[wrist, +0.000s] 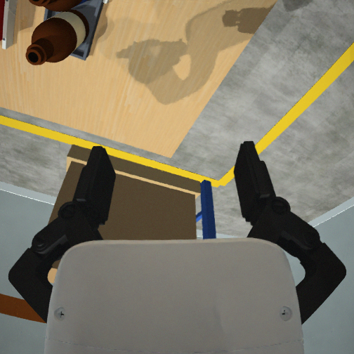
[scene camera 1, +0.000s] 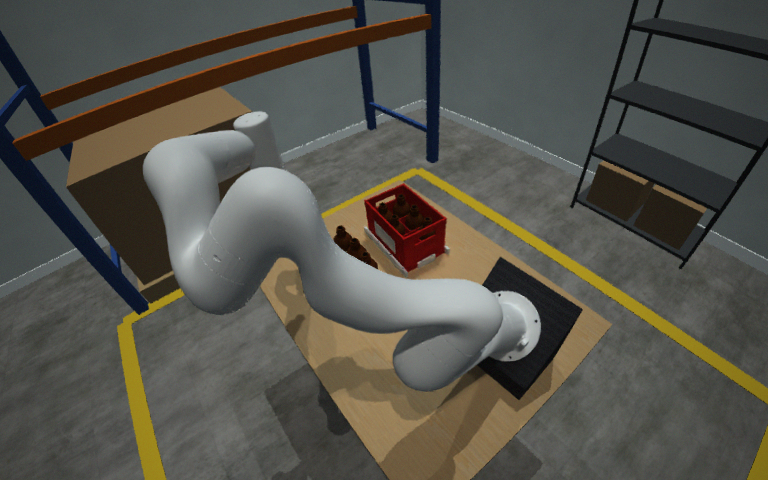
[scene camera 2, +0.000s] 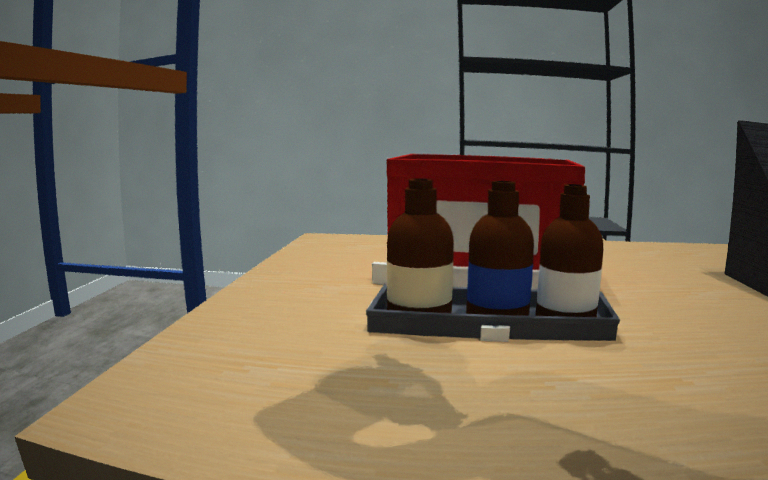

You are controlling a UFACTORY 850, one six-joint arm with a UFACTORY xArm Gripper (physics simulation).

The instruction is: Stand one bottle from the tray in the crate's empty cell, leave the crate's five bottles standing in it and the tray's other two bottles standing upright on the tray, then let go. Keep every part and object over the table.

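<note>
Three brown bottles stand upright in a row on the dark tray (scene camera 2: 421, 327) (wrist: 85, 51): one with a cream label (scene camera 2: 420, 249) (wrist: 60, 35), one with a blue label (scene camera 2: 500, 249) in the middle, one with a white label (scene camera 2: 569, 249). The red crate (scene camera 1: 421, 246) (scene camera 2: 487, 176) stands behind the tray, with brown bottles (scene camera 1: 414, 216) inside; its empty cell cannot be made out. My gripper (wrist: 172, 157) is open and empty in the wrist view, high above and away from the tray and crate. The scene views do not show its fingers.
The wooden table (scene camera 1: 362, 362) (scene camera 2: 271, 316) (wrist: 145, 110) carries the arm's black base block (scene camera 1: 543, 339). White brackets (scene camera 1: 425, 260) (scene camera 2: 495, 332) sit at the crate and tray. A large cardboard box (scene camera 1: 130, 226) (wrist: 145, 210) and a blue and orange rack (scene camera 1: 432, 84) (scene camera 2: 188, 141) stand beyond the table.
</note>
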